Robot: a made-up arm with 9 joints. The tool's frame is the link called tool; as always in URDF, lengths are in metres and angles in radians. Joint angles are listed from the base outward.
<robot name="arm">
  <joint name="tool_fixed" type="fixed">
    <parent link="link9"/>
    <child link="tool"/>
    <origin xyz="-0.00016 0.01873 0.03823" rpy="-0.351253 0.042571 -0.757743"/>
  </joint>
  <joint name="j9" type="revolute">
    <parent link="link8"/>
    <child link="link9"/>
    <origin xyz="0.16 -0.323 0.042" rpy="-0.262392 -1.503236 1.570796"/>
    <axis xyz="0 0 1"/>
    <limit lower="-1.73" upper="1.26"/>
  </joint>
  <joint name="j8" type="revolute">
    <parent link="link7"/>
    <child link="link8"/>
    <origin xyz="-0.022 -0.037 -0.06" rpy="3.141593 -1.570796 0"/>
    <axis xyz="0 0 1"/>
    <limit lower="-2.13" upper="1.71"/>
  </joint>
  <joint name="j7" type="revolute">
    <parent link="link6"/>
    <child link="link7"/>
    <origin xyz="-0.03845 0.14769 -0.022" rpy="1.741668 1.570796 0"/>
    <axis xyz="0 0 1"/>
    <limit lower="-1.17" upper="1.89"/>
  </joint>
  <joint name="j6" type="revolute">
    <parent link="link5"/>
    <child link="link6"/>
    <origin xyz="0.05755 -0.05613 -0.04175" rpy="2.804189 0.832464 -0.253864"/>
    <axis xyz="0 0 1"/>
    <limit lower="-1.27" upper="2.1"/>
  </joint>
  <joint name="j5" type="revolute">
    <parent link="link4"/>
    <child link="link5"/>
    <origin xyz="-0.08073 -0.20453 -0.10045" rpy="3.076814 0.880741 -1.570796"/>
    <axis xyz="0 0 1"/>
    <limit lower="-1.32" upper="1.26"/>
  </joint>
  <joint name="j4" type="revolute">
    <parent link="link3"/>
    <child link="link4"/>
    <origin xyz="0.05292 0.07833 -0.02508" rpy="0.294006 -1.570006 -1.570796"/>
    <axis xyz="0 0 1"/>
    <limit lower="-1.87" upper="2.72"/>
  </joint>
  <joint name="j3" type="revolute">
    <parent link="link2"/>
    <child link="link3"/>
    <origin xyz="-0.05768 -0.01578 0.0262" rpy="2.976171 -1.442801 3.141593"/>
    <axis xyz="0 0 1"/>
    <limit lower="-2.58" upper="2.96"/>
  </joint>
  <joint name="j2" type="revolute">
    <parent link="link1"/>
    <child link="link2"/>
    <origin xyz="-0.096 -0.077 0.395" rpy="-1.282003 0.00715 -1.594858"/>
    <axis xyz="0 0 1"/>
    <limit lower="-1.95" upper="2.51"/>
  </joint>
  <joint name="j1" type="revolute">
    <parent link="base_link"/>
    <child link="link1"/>
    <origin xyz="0.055 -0.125 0.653" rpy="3.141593 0 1.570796"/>
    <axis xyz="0 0 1"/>
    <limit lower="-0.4" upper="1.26"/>
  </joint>
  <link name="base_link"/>
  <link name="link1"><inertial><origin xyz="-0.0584 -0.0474 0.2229"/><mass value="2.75"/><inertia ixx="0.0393" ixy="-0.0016" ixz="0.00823" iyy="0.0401" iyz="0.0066" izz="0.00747"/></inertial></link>
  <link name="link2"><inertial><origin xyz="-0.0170 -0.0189 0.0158"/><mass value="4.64"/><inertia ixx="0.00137" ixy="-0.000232" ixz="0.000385" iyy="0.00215" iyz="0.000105" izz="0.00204"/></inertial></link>
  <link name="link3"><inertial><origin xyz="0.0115 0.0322 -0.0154"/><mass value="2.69"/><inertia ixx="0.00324" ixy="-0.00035" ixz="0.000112" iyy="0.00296" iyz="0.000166" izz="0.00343"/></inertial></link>
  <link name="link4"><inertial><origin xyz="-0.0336 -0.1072 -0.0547"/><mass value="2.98"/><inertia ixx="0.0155" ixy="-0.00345" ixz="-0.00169" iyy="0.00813" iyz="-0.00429" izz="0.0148"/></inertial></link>
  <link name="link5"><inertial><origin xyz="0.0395 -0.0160 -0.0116"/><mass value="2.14"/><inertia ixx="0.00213" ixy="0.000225" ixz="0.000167" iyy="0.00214" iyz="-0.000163" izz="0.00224"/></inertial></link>
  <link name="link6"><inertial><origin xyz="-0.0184 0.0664 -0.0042"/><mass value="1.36"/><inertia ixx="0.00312" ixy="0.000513" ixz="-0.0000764" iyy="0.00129" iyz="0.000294" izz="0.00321"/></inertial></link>
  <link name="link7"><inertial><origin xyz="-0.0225 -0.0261 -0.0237"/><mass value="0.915"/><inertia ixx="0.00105" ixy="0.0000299" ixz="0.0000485" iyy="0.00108" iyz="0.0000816" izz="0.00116"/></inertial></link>
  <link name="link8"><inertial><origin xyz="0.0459 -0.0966 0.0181"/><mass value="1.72"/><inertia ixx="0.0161" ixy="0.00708" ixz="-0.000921" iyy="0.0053" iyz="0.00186" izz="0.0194"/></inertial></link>
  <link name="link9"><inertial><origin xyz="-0.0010 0.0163 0.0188"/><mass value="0.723"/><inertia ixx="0.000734" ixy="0" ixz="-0.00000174" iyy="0.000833" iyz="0.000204" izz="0.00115"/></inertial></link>
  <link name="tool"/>
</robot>
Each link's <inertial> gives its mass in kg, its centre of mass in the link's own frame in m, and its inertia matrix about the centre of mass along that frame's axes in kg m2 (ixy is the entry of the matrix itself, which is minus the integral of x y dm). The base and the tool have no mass. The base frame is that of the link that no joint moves.
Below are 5 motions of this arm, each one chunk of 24 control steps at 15 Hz.
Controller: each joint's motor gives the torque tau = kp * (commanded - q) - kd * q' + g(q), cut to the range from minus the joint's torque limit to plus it. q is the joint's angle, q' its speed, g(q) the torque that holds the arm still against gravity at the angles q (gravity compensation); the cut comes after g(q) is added. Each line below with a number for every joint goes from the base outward.
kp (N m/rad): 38 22 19 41 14 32 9.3 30 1.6
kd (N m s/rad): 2.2 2.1 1.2 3.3 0.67 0.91 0.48 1 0.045
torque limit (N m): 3.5 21 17 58 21 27 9.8 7 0.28
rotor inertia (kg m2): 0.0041 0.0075 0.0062 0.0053 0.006 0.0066 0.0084 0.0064 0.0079
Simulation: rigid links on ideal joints. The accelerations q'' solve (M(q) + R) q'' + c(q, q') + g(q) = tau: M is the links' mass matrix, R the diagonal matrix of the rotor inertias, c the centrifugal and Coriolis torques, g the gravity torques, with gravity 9.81 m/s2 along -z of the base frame. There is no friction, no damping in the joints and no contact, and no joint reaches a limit. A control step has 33 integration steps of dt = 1/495 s. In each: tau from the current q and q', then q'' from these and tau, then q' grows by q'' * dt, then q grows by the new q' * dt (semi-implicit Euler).
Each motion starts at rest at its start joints. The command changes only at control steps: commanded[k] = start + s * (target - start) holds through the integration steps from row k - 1 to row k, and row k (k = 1, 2, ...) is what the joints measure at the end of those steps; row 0 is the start. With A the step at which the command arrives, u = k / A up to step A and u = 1 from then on. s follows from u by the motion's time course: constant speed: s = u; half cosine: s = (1 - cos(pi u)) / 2; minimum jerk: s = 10 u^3 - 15 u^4 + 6 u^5; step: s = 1 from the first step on.
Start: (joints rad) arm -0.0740 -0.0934 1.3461 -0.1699 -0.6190 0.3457 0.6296 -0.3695 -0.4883
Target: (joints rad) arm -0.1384 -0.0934 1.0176 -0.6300 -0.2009 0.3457 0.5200 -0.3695 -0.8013
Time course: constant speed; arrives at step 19
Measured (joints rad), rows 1 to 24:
1: -0.0752 -0.0998 1.3390 -0.1792 -0.6136 0.3469 0.6286 -0.3702 -0.4928
2: -0.0783 -0.1056 1.3222 -0.1958 -0.5991 0.3514 0.6256 -0.3728 -0.5068
3: -0.0831 -0.1088 1.2997 -0.2168 -0.5781 0.3553 0.6215 -0.3767 -0.5287
4: -0.0886 -0.1098 1.2766 -0.2397 -0.5543 0.3559 0.6167 -0.3792 -0.5529
5: -0.0938 -0.1094 1.2562 -0.2635 -0.5294 0.3532 0.6109 -0.3791 -0.5741
6: -0.0981 -0.1079 1.2391 -0.2881 -0.5034 0.3495 0.6037 -0.3770 -0.5909
7: -0.1013 -0.1054 1.2247 -0.3136 -0.4761 0.3466 0.5947 -0.3745 -0.6051
8: -0.1039 -0.1023 1.2116 -0.3398 -0.4479 0.3451 0.5844 -0.3726 -0.6197
9: -0.1063 -0.0989 1.1987 -0.3663 -0.4200 0.3443 0.5736 -0.3713 -0.6364
10: -0.1090 -0.0958 1.1853 -0.3927 -0.3931 0.3438 0.5633 -0.3703 -0.6551
11: -0.1119 -0.0933 1.1708 -0.4186 -0.3676 0.3431 0.5541 -0.3695 -0.6743
12: -0.1149 -0.0915 1.1551 -0.4439 -0.3435 0.3426 0.5464 -0.3688 -0.6924
13: -0.1180 -0.0904 1.1381 -0.4687 -0.3210 0.3424 0.5405 -0.3685 -0.7089
14: -0.1211 -0.0899 1.1201 -0.4932 -0.3001 0.3426 0.5362 -0.3685 -0.7241
15: -0.1243 -0.0900 1.1013 -0.5173 -0.2806 0.3432 0.5330 -0.3688 -0.7389
16: -0.1275 -0.0904 1.0820 -0.5411 -0.2622 0.3440 0.5307 -0.3692 -0.7541
17: -0.1309 -0.0912 1.0625 -0.5648 -0.2443 0.3449 0.5286 -0.3696 -0.7699
18: -0.1343 -0.0922 1.0430 -0.5883 -0.2264 0.3458 0.5265 -0.3701 -0.7861
19: -0.1380 -0.0934 1.0237 -0.6117 -0.2080 0.3464 0.5238 -0.3705 -0.8024
20: -0.1393 -0.0871 1.0134 -0.6259 -0.1953 0.3426 0.5233 -0.3690 -0.8138
21: -0.1375 -0.0804 1.0102 -0.6342 -0.1884 0.3370 0.5225 -0.3646 -0.8158
22: -0.1336 -0.0752 1.0105 -0.6394 -0.1844 0.3344 0.5205 -0.3607 -0.8110
23: -0.1297 -0.0717 1.0132 -0.6429 -0.1826 0.3353 0.5183 -0.3594 -0.8045
24: -0.1272 -0.0702 1.0174 -0.6448 -0.1829 0.3383 0.5164 -0.3603 -0.8007

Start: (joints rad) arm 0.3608 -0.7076 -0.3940 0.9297 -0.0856 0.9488 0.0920 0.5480 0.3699
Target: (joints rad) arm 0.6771 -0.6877 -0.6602 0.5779 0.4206 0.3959 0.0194 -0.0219 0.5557
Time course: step
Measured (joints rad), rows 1 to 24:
1: 0.3518 -0.6547 -0.4984 0.7871 -0.0899 0.5841 0.1069 0.1705 0.4318
2: 0.3775 -0.6881 -0.4964 0.7220 0.1346 0.3545 0.1640 -0.2147 0.5538
3: 0.3143 -0.7296 -0.5931 0.7212 0.3830 0.3391 0.1158 -0.2338 0.6328
4: 0.2584 -0.7190 -0.6747 0.6964 0.5008 0.3299 0.0003 -0.0962 0.6250
5: 0.2881 -0.7114 -0.6643 0.6476 0.5426 0.3083 -0.0711 -0.0012 0.5744
6: 0.4073 -0.7003 -0.6102 0.6072 0.5456 0.3171 -0.0962 0.0082 0.5308
7: 0.5722 -0.6682 -0.5673 0.5799 0.5250 0.3633 -0.0989 -0.0317 0.5122
8: 0.6874 -0.6256 -0.5830 0.5388 0.5072 0.4227 -0.0915 -0.0513 0.5123
9: 0.7589 -0.5957 -0.6154 0.5040 0.5041 0.4409 -0.0792 -0.0320 0.5219
10: 0.8132 -0.5960 -0.6397 0.4903 0.5193 0.4135 -0.0644 -0.0045 0.5375
11: 0.8469 -0.6204 -0.6703 0.4884 0.5473 0.3762 -0.0501 0.0108 0.5559
12: 0.8612 -0.6530 -0.7123 0.4914 0.5702 0.3528 -0.0363 0.0144 0.5707
13: 0.8656 -0.6843 -0.7539 0.4978 0.5715 0.3458 -0.0189 0.0126 0.5767
14: 0.8658 -0.7109 -0.7834 0.5070 0.5487 0.3504 0.0042 0.0095 0.5745
15: 0.8580 -0.7309 -0.7974 0.5173 0.5115 0.3618 0.0304 0.0058 0.5695
16: 0.8332 -0.7430 -0.7994 0.5270 0.4735 0.3752 0.0543 0.0012 0.5666
17: 0.7840 -0.7473 -0.7926 0.5349 0.4459 0.3853 0.0708 -0.0038 0.5672
18: 0.7328 -0.7436 -0.7627 0.5505 0.4291 0.3829 0.0769 -0.0116 0.5702
19: 0.6902 -0.7328 -0.7163 0.5721 0.4207 0.3795 0.0670 -0.0226 0.5721
20: 0.6557 -0.7154 -0.6675 0.5925 0.4137 0.3838 0.0420 -0.0343 0.5682
21: 0.6306 -0.6934 -0.6228 0.6081 0.4027 0.3946 0.0118 -0.0444 0.5574
22: 0.6146 -0.6703 -0.5859 0.6182 0.3879 0.4080 -0.0128 -0.0511 0.5432
23: 0.6066 -0.6500 -0.5600 0.6232 0.3729 0.4199 -0.0260 -0.0542 0.5318
24: 0.6053 -0.6360 -0.5474 0.6243 0.3623 0.4270 -0.0277 -0.0542 0.5277

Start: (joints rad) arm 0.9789 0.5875 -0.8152 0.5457 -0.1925 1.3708 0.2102 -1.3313 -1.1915
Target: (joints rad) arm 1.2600 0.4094 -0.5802 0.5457 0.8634 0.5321 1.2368 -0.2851 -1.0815
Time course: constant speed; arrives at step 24
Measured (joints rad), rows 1 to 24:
1: 0.9827 0.5955 -0.8200 0.5514 -0.1855 1.3703 0.2307 -1.3131 -1.1860
2: 0.9888 0.6046 -0.8230 0.5592 -0.1702 1.3605 0.2700 -1.2802 -1.1714
3: 0.9968 0.6079 -0.8175 0.5655 -0.1456 1.3341 0.3190 -1.2421 -1.1539
4: 1.0078 0.6041 -0.8014 0.5695 -0.1092 1.2915 0.3718 -1.1991 -1.1428
5: 1.0224 0.5932 -0.7760 0.5704 -0.0603 1.2368 0.4253 -1.1499 -1.1433
6: 1.0394 0.5757 -0.7456 0.5679 -0.0013 1.1755 0.4772 -1.0956 -1.1538
7: 1.0562 0.5531 -0.7161 0.5625 0.0647 1.1139 0.5247 -1.0380 -1.1675
8: 1.0706 0.5281 -0.6944 0.5552 0.1338 1.0576 0.5656 -0.9799 -1.1772
9: 1.0816 0.5047 -0.6857 0.5476 0.2022 1.0103 0.5992 -0.9250 -1.1786
10: 1.0903 0.4869 -0.6902 0.5414 0.2668 0.9726 0.6270 -0.8760 -1.1716
11: 1.0991 0.4769 -0.7026 0.5374 0.3254 0.9425 0.6528 -0.8332 -1.1598
12: 1.1096 0.4742 -0.7144 0.5359 0.3770 0.9167 0.6810 -0.7943 -1.1474
13: 1.1227 0.4762 -0.7185 0.5360 0.4217 0.8915 0.7150 -0.7566 -1.1374
14: 1.1379 0.4795 -0.7113 0.5370 0.4605 0.8646 0.7563 -0.7179 -1.1303
15: 1.1538 0.4814 -0.6943 0.5383 0.4951 0.8353 0.8042 -0.6775 -1.1251
16: 1.1690 0.4802 -0.6718 0.5397 0.5273 0.8043 0.8563 -0.6353 -1.1204
17: 1.1824 0.4757 -0.6491 0.5413 0.5588 0.7722 0.9095 -0.5920 -1.1151
18: 1.1936 0.4684 -0.6301 0.5432 0.5916 0.7394 0.9614 -0.5480 -1.1092
19: 1.2027 0.4589 -0.6163 0.5453 0.6273 0.7056 1.0106 -0.5039 -1.1034
20: 1.2103 0.4480 -0.6073 0.5475 0.6667 0.6704 1.0565 -0.4599 -1.0984
21: 1.2171 0.4363 -0.6013 0.5495 0.7097 0.6336 1.0991 -0.4161 -1.0946
22: 1.2240 0.4242 -0.5966 0.5510 0.7557 0.5959 1.1387 -0.3723 -1.0917
23: 1.2319 0.4122 -0.5920 0.5519 0.8031 0.5580 1.1762 -0.3284 -1.0892
24: 1.2414 0.4008 -0.5868 0.5517 0.8507 0.5210 1.2129 -0.2844 -1.0863

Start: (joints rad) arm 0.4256 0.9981 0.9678 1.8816 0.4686 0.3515 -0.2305 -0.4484 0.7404
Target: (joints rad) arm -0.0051 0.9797 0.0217 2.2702 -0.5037 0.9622 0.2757 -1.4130 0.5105
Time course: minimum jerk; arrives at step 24
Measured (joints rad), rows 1 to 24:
1: 0.4246 1.0053 0.9710 1.8858 0.4667 0.3504 -0.2294 -0.4484 0.7402
2: 0.4233 1.0155 0.9739 1.8883 0.4619 0.3501 -0.2258 -0.4521 0.7402
3: 0.4240 1.0254 0.9719 1.8892 0.4559 0.3536 -0.2188 -0.4601 0.7406
4: 0.4255 1.0352 0.9627 1.8897 0.4471 0.3604 -0.2072 -0.4734 0.7401
5: 0.4257 1.0456 0.9449 1.8909 0.4340 0.3704 -0.1895 -0.4947 0.7380
6: 0.4225 1.0558 0.9169 1.8935 0.4155 0.3845 -0.1651 -0.5253 0.7337
7: 0.4144 1.0631 0.8769 1.8979 0.3902 0.4039 -0.1353 -0.5658 0.7270
8: 0.4007 1.0634 0.8237 1.9049 0.3576 0.4291 -0.1020 -0.6158 0.7179
9: 0.3794 1.0598 0.7624 1.9198 0.3167 0.4589 -0.0681 -0.6751 0.7057
10: 0.3495 1.0540 0.6967 1.9435 0.2647 0.4913 -0.0357 -0.7451 0.6905
11: 0.3126 1.0433 0.6279 1.9760 0.2017 0.5277 -0.0052 -0.8236 0.6730
12: 0.2700 1.0262 0.5567 2.0170 0.1279 0.5687 0.0237 -0.9075 0.6540
13: 0.2226 1.0024 0.4844 2.0655 0.0442 0.6141 0.0512 -0.9942 0.6340
14: 0.1712 0.9735 0.4116 2.1193 -0.0469 0.6643 0.0767 -1.0819 0.6129
15: 0.1172 0.9421 0.3385 2.1745 -0.1413 0.7211 0.0985 -1.1682 0.5900
16: 0.0631 0.9121 0.2643 2.2260 -0.2332 0.7868 0.1150 -1.2506 0.5646
17: 0.0133 0.8886 0.1906 2.2683 -0.3180 0.8624 0.1263 -1.3261 0.5367
18: -0.0260 0.8776 0.1230 2.2971 -0.3972 0.9432 0.1378 -1.3907 0.5087
19: -0.0496 0.8842 0.0711 2.3111 -0.4827 1.0163 0.1620 -1.4387 0.4877
20: -0.0574 0.9079 0.0412 2.3134 -0.5832 1.0648 0.2130 -1.4645 0.4838
21: -0.0562 0.9400 0.0278 2.3105 -0.6787 1.0830 0.2848 -1.4689 0.4995
22: -0.0532 0.9701 0.0204 2.3082 -0.7339 1.0801 0.3449 -1.4614 0.5231
23: -0.0502 0.9921 0.0132 2.3070 -0.7364 1.0653 0.3684 -1.4522 0.5389
24: -0.0450 1.0045 0.0068 2.3041 -0.6977 1.0408 0.3573 -1.4445 0.5396

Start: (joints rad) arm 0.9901 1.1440 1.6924 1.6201 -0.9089 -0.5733 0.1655 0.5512 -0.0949
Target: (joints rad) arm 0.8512 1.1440 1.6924 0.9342 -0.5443 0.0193 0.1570 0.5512 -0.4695
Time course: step
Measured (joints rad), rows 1 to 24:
1: 0.9658 1.0142 1.9101 1.3662 -0.6488 -0.1148 0.1685 0.5412 -0.1533
2: 0.8812 0.9783 1.8110 1.1387 -0.6452 0.1487 0.1194 0.4689 -0.3159
3: 0.8081 0.9989 1.6855 1.0167 -0.6246 0.1763 0.0853 0.4799 -0.5374
4: 0.7912 1.0513 1.6477 0.9733 -0.5649 0.0519 0.1021 0.5335 -0.6974
5: 0.8074 1.1105 1.6621 0.9501 -0.4655 -0.0466 0.1541 0.5753 -0.7598
6: 0.8289 1.1662 1.6705 0.9213 -0.3757 -0.0607 0.1699 0.5896 -0.7100
7: 0.8468 1.2152 1.6594 0.8898 -0.3441 -0.0346 0.1583 0.5827 -0.5598
8: 0.8631 1.2564 1.6435 0.8676 -0.3765 -0.0103 0.1575 0.5708 -0.4067
9: 0.8779 1.2833 1.6370 0.8595 -0.4465 0.0029 0.1732 0.5652 -0.3399
10: 0.8881 1.2889 1.6449 0.8625 -0.5192 0.0131 0.1885 0.5655 -0.3684
11: 0.8919 1.2729 1.6627 0.8734 -0.5710 0.0237 0.1881 0.5650 -0.4438
12: 0.8891 1.2413 1.6825 0.8904 -0.5948 0.0303 0.1731 0.5593 -0.5075
13: 0.8794 1.2023 1.6983 0.9112 -0.5951 0.0298 0.1556 0.5499 -0.5263
14: 0.8641 1.1626 1.7069 0.9325 -0.5813 0.0248 0.1448 0.5416 -0.5034
15: 0.8467 1.1269 1.7085 0.9507 -0.5625 0.0202 0.1421 0.5375 -0.4663
16: 0.8316 1.0986 1.7055 0.9632 -0.5454 0.0185 0.1440 0.5373 -0.4430
17: 0.8225 1.0801 1.7013 0.9696 -0.5346 0.0192 0.1468 0.5390 -0.4450
18: 0.8204 1.0727 1.6984 0.9705 -0.5317 0.0204 0.1485 0.5408 -0.4641
19: 0.8245 1.0759 1.6975 0.9673 -0.5357 0.0211 0.1490 0.5425 -0.4834
20: 0.8328 1.0875 1.6981 0.9609 -0.5433 0.0213 0.1496 0.5444 -0.4902
21: 0.8425 1.1043 1.6984 0.9527 -0.5510 0.0214 0.1513 0.5466 -0.4828
22: 0.8514 1.1231 1.6976 0.9436 -0.5559 0.0214 0.1541 0.5492 -0.4691
23: 0.8580 1.1412 1.6953 0.9348 -0.5564 0.0209 0.1575 0.5518 -0.4587
24: 0.8618 1.1565 1.6920 0.9273 -0.5527 0.0198 0.1606 0.5541 -0.4567

